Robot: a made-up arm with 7 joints. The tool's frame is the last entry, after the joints.
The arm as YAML. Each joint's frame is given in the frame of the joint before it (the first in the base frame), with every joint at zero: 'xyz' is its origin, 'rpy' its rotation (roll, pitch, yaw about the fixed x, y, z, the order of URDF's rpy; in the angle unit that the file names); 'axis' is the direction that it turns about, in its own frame. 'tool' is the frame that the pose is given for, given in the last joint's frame.
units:
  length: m
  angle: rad
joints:
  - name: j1
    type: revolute
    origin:
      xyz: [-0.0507, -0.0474, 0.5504]
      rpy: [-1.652, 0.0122, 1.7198]
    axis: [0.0, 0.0, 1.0]
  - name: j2
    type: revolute
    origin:
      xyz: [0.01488, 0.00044, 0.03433]
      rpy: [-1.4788, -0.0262, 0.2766]
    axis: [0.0, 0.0, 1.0]
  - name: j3
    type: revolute
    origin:
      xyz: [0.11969, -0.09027, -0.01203]
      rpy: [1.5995, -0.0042, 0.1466]
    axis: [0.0, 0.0, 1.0]
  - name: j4
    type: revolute
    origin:
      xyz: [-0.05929, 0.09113, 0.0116]
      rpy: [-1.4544, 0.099, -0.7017]
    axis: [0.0, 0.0, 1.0]
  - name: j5
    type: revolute
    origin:
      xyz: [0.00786, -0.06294, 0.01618]
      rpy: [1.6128, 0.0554, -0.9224]
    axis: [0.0, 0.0, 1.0]
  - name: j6
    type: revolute
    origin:
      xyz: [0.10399, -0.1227, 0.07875]
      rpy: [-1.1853, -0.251, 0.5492]
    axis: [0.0, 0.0, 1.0]
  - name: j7
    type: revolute
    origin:
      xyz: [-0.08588, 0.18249, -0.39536]
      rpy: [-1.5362, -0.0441, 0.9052]
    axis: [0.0, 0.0, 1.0]
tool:
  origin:
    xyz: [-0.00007, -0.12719, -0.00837]
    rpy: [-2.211, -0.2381, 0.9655]
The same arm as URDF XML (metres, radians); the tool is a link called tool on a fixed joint. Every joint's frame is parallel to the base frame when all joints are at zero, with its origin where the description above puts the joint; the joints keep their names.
<robot name="arm">
<link name="base_link"/>
<link name="link1"/>
<link name="link2"/>
<link name="link3"/>
<link name="link4"/>
<link name="link5"/>
<link name="link6"/>
<link name="link7"/>
<link name="tool"/>
<joint name="j1" type="continuous"><parent link="base_link"/><child link="link1"/><origin xyz="-0.0507 -0.0474 0.5504" rpy="0 0 0"/><axis xyz="-0.98552 -0.148903 -0.081102"/></joint>
<joint name="j2" type="continuous"><parent link="link1"/><child link="link2"/><origin xyz="-0.036 0.0096 -0.0034" rpy="0 0 0"/><axis xyz="0.028702 -0.284816 -0.958153"/></joint>
<joint name="j3" type="continuous"><parent link="link2"/><child link="link3"/><origin xyz="-0.1071 0.1034 -0.0214" rpy="0 0 0"/><axis xyz="-1 0 0"/></joint>
<joint name="j4" type="continuous"><parent link="link3"/><child link="link4"/><origin xyz="-0.0116 -0.0831 -0.0701" rpy="0 0 0"/><axis xyz="-0.115604 0.405113 -0.906929"/></joint>
<joint name="j5" type="continuous"><parent link="link4"/><child link="link5"/><origin xyz="-0.0633 0.0165 -0.0024" rpy="0 0 0"/><axis xyz="-0.668493 -0.719092 -0.189798"/></joint>
<joint name="j6" type="continuous"><parent link="link5"/><child link="link6"/><origin xyz="-0.105 -0.048 0.1369" rpy="0 0 0"/><axis xyz="0.026101 -0.277308 -0.960427"/></joint>
<joint name="j7" type="continuous"><parent link="link6"/><child link="link7"/><origin xyz="0.1578 0.2179 0.353" rpy="0 0 0"/><axis xyz="0.992982 0.110898 -0.041099"/></joint>
<joint name="tool_fixed" type="fixed"><parent link="link7"/><child link="tool"/><origin xyz="-0.0087 -0.0421 -0.12" rpy="-0.4189 -0.6058 1.3609"/></joint>
</robot>

